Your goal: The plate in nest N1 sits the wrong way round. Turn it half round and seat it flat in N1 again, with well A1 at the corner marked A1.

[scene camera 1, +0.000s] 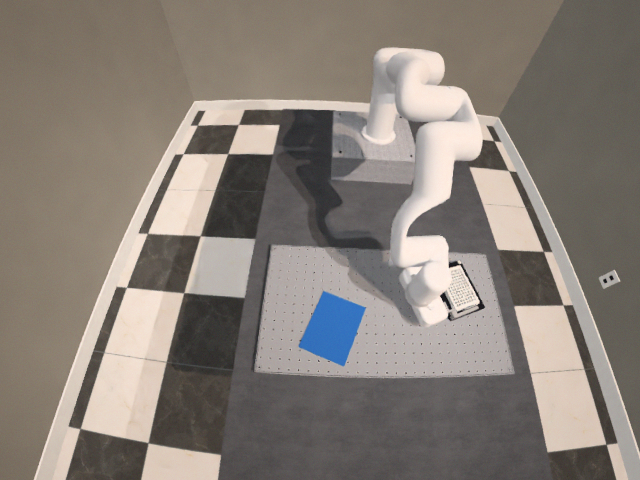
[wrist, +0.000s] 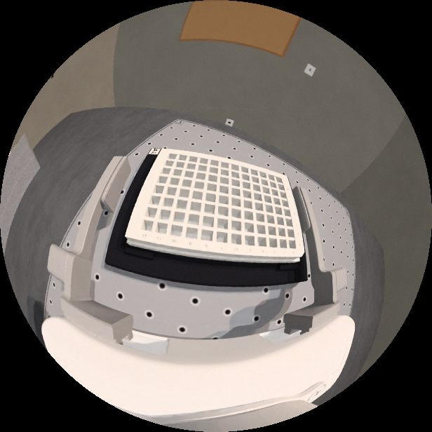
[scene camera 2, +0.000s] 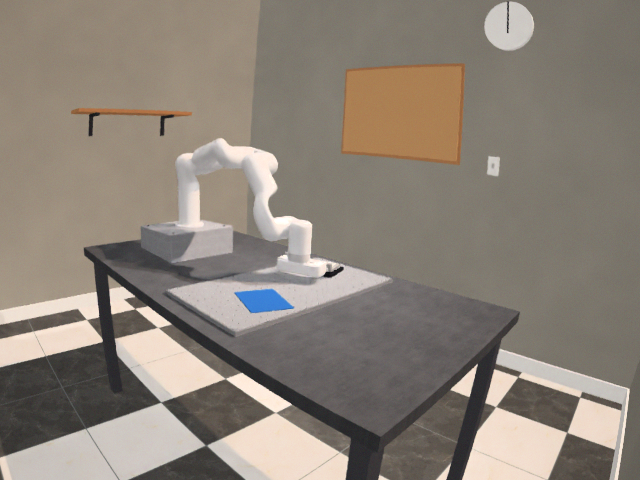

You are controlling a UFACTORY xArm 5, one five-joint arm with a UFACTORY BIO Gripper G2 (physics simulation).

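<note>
The white well plate [scene camera 1: 462, 289] [wrist: 220, 200] lies in the black nest N1 [scene camera 1: 482, 307] [scene camera 2: 333, 272] [wrist: 200, 274] at the right of the grey board. A small label tag [wrist: 154, 151] is at the nest's far left corner in the wrist view. Tiny characters run along the plate's near edge; I cannot surely read which corner is A1. My gripper [wrist: 210, 195] is open and empty. Its fingers stand beyond the plate's two short ends, the right one very close to the plate, the left one with a wider gap. In scene camera 1 the arm hides part of the gripper.
The grey perforated board [scene camera 1: 413, 356] [scene camera 2: 356, 279] [wrist: 195, 315] carries the nest. A blue sheet [scene camera 1: 333, 328] [scene camera 2: 263, 300] lies on its other half. The arm's grey base block [scene camera 1: 372, 170] [scene camera 2: 201, 245] stands at the back of the dark table [scene camera 1: 382, 423] [scene camera 2: 361, 356].
</note>
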